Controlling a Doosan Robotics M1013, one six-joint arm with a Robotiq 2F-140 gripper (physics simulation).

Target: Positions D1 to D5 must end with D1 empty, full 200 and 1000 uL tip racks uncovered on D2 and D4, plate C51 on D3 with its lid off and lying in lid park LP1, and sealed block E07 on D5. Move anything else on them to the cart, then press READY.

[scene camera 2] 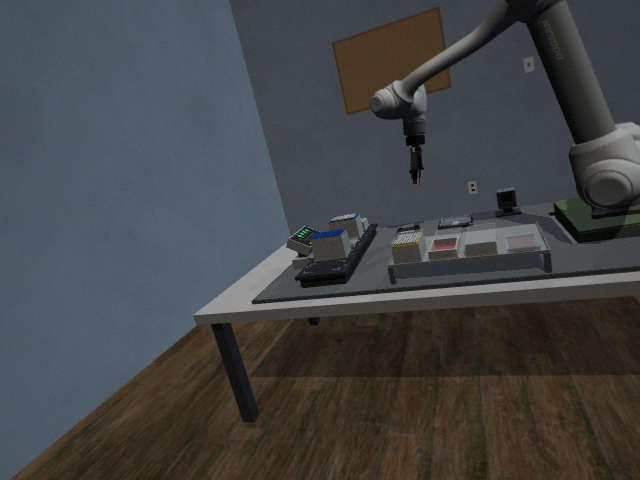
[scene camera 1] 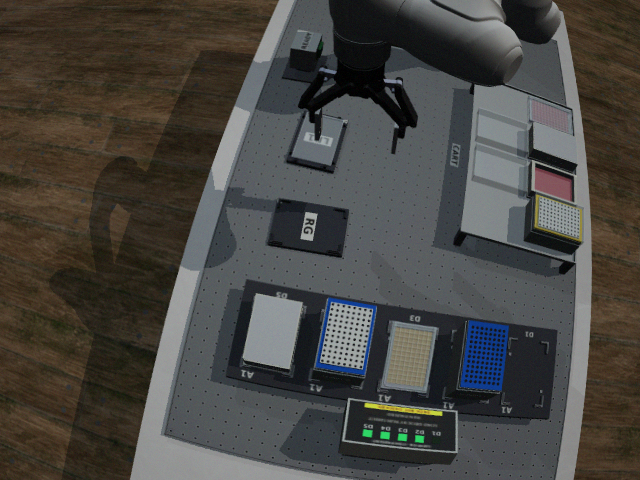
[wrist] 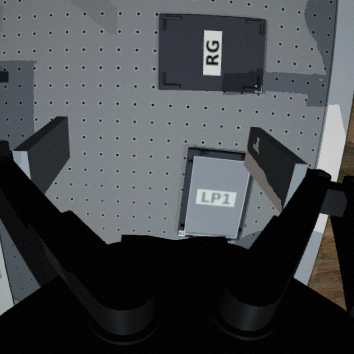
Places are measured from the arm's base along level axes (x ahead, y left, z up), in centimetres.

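Pixels of known places: gripper, between the fingertips: (scene camera 2: 417,187) (scene camera 1: 356,140) (wrist: 159,140).
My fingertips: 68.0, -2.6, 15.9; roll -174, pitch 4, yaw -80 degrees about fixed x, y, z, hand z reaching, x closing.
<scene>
For each thing: its top centre in the pictures, then the offset to it from my fingertips, as dx, dy, dz. "*": a spot on its surface instead.
- lid park LP1, centre of its top: (wrist: 216,200) (scene camera 1: 318,136) (scene camera 2: 455,220) -10.4, -10.5, -18.6
- clear lid, centre of its top: (wrist: 216,199) (scene camera 1: 318,137) (scene camera 2: 455,221) -10.4, -10.5, -18.9
- blue rack with dark holes, centre of its top: (scene camera 1: 485,355) (scene camera 2: 328,233) +26.3, +35.3, -6.5
- plate with tan wells, centre of its top: (scene camera 1: 411,356) +28.7, +23.2, -13.9
- blue-rimmed rack with a white dotted top, centre of its top: (scene camera 1: 346,335) (scene camera 2: 343,216) +31.6, +11.1, -6.1
- block with a plain pale top, centre of its top: (scene camera 1: 272,331) +34.2, -1.0, -11.7
- READY box, centre of its top: (scene camera 1: 306,40) (scene camera 2: 505,190) -30.3, -22.2, -10.2
- pink plate, centre of its top: (scene camera 1: 551,114) (scene camera 2: 521,240) -40.2, +39.5, -13.0
- pale block, centre of its top: (scene camera 1: 556,142) (scene camera 2: 480,236) -29.5, +41.0, -10.5
- red trough, centre of its top: (scene camera 1: 555,182) (scene camera 2: 443,243) -18.9, +42.6, -11.5
- yellow-rimmed rack, centre of its top: (scene camera 1: 560,216) (scene camera 2: 407,236) -8.2, +44.2, -7.6
- RG nest, centre of its top: (wrist: 212,52) (scene camera 1: 309,224) (scene camera 2: 407,230) +9.6, -4.2, -19.2
- display, a spot on its surface: (scene camera 1: 447,441) * +43.0, +34.5, -7.9
My gripper (scene camera 1: 356,140) (scene camera 2: 415,181) (wrist: 159,140) is open and empty, high above the table near lid park LP1 (wrist: 184,200). A clear lid (scene camera 1: 315,154) (wrist: 216,220) lies in LP1. In scene camera 1, D1 (scene camera 1: 524,369) is empty. A blue rack with dark holes (scene camera 1: 484,356) (scene camera 2: 330,246) is on D2. A plate with tan wells (scene camera 1: 410,357) lies uncovered on D3. A blue-rimmed rack with a white dotted top (scene camera 1: 346,335) (scene camera 2: 345,226) is on D4. A block with a plain pale top (scene camera 1: 273,330) is on D5. The READY box (scene camera 1: 306,50) (scene camera 2: 506,198) stands beyond LP1.
The cart (scene camera 1: 478,219) holds a pink plate (scene camera 1: 550,114), a pale block (scene camera 1: 553,143), a red trough (scene camera 1: 553,183), a yellow-rimmed rack (scene camera 1: 558,217) and two clear flat pieces. The RG nest (scene camera 1: 328,240) (wrist: 187,55) lies between LP1 and the deck. A display (scene camera 1: 447,441) shows green squares for D2 to D5.
</scene>
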